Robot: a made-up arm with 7 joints. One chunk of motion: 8 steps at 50 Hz.
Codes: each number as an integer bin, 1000 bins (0 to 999) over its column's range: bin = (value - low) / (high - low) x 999, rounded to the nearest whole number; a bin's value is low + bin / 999 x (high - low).
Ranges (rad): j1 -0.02..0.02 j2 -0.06..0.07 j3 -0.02..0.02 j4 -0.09..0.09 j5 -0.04..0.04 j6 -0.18..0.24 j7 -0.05..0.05
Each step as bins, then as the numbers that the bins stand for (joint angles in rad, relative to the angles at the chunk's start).
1 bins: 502 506 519 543 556 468 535
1 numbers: 0.0001 0.0058 0.0008 0.0078 0.0045 0.0168 0.0036
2 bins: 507 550 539 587 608 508 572
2 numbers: 0.0003 0.0116 0.0016 0.0158 0.0087 0.0336 0.0073
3 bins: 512 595 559 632 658 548 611
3 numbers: 0.0005 0.0174 0.0024 0.0239 0.0127 0.0504 0.0112
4 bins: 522 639 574 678 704 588 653
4 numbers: 0.0009 0.0232 0.0030 0.0322 0.0164 0.0672 0.0154
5 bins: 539 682 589 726 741 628 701
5 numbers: 0.0016 0.0287 0.0036 0.0408 0.0193 0.0840 0.0202
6 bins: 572 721 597 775 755 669 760
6 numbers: 0.0029 0.0338 0.0039 0.0496 0.0205 0.1013 0.0261
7 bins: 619 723 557 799 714 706 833
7 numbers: 0.0048 0.0341 0.0023 0.0540 0.0172 0.1168 0.0334
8 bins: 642 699 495 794 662 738 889
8 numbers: 0.0057 0.0310 -0.0002 0.0531 0.0130 0.1303 0.0390
